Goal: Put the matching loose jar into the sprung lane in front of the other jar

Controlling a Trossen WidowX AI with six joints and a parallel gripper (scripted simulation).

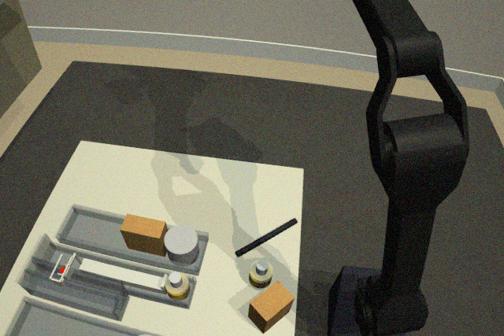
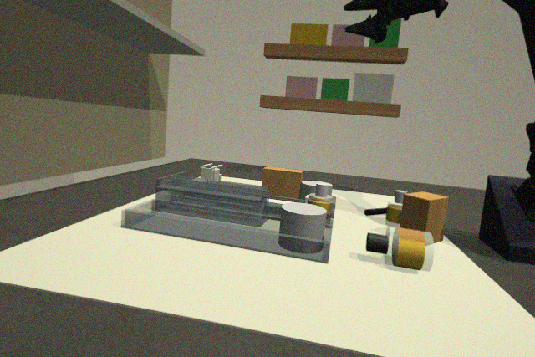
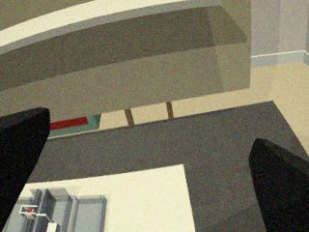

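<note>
Right now my gripper tip is 430 mm above the black rod, 170 mm to the right of it and 120 mm past it.
</note>
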